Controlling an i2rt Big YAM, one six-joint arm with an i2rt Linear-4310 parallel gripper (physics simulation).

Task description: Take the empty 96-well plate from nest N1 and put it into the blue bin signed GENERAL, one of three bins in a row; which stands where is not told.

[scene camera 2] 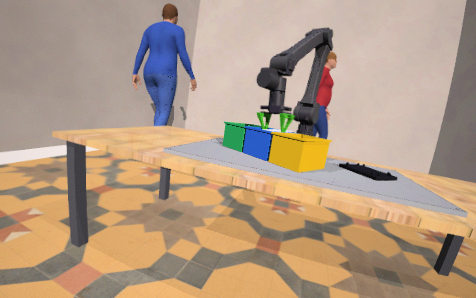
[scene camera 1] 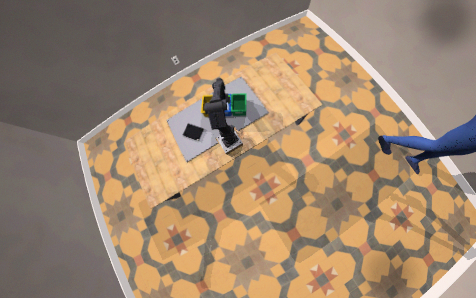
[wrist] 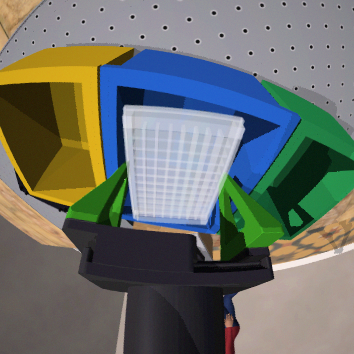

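Pixels of known places: gripper, between the fingertips: [wrist: 176,170]; arm's base, origin of its link: [scene camera 1: 230,139].
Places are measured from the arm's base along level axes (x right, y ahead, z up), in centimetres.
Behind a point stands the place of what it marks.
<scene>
My gripper [scene camera 2: 275,127] {x 12.8, y 29.8, z 3.4 cm} [wrist: 176,170] {x 12.8, y 29.8, z 3.4 cm} is shut on the clear white 96-well plate [wrist: 180,155] {x 14.3, y 32.2, z 4.4 cm}, its green fingers on the plate's two long sides. The plate is level, over the opening of the blue bin [scene camera 2: 257,143] {x 17.0, y 36.7, z -0.4 cm} [wrist: 195,65] {x 17.2, y 36.6, z -1.4 cm}. In scene camera 2 a thin white strip of it shows about at the bin's rim; whether its underside is below the rim I cannot tell. The blue bin is the middle one of the row. No GENERAL sign is readable. A black nest [scene camera 1: 193,132] {x -23.2, y 26.4, z -4.2 cm} [scene camera 2: 367,171] {x -22.5, y 30.2, z -4.1 cm} lies apart on the mat; no N1 label is readable. The arm hides the plate in scene camera 1.
The yellow bin [scene camera 2: 300,154] {x 2.5, y 46.7, z 0.0 cm} [wrist: 91,135] {x 9.0, y 36.5, z 4.6 cm} and the green bin [scene camera 1: 239,103] {x 26.2, y 25.9, z -4.8 cm} [scene camera 2: 233,136] {x 28.1, y 29.1, z -0.4 cm} stand directly on either side of the blue bin, on the grey perforated mat [scene camera 1: 187,150] {x -36.2, y 15.6, z -5.3 cm} [scene camera 2: 200,151] {x 34.0, y 45.5, z -5.2 cm}. A person in blue [scene camera 1: 450,142] [scene camera 2: 162,60] and one in red [scene camera 2: 325,90] stand beyond the table.
</scene>
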